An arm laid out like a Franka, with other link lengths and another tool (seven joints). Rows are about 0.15 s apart.
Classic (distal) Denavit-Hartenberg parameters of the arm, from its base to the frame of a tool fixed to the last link. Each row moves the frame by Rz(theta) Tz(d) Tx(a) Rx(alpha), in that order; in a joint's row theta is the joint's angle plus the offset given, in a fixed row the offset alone. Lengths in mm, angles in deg.
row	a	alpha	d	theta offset
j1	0	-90	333	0
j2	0	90	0	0
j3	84.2	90	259.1	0
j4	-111.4	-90	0	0
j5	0	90	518.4	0
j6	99.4	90	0	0
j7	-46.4	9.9	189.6	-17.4
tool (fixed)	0	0	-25.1	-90
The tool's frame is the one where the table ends.
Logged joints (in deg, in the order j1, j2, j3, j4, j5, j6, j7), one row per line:
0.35 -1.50 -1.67 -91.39 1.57 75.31 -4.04
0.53 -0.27 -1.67 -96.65 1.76 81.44 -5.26
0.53 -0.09 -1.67 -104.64 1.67 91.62 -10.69
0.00 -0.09 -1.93 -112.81 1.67 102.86 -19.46
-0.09 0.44 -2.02 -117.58 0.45 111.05 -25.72
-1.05 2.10 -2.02 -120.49 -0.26 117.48 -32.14
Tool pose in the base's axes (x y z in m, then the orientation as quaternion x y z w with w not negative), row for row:
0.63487 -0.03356 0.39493 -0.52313 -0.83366 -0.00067 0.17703
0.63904 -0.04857 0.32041 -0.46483 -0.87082 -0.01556 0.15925
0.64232 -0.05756 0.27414 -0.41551 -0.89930 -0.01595 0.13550
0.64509 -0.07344 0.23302 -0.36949 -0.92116 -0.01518 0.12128
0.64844 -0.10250 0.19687 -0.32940 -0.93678 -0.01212 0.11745
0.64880 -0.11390 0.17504 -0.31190 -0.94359 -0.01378 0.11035
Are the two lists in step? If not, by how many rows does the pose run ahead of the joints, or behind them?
The pose runs 2 rows ahead of the joints: the pose in row i belongs to the joints in row i + 2.
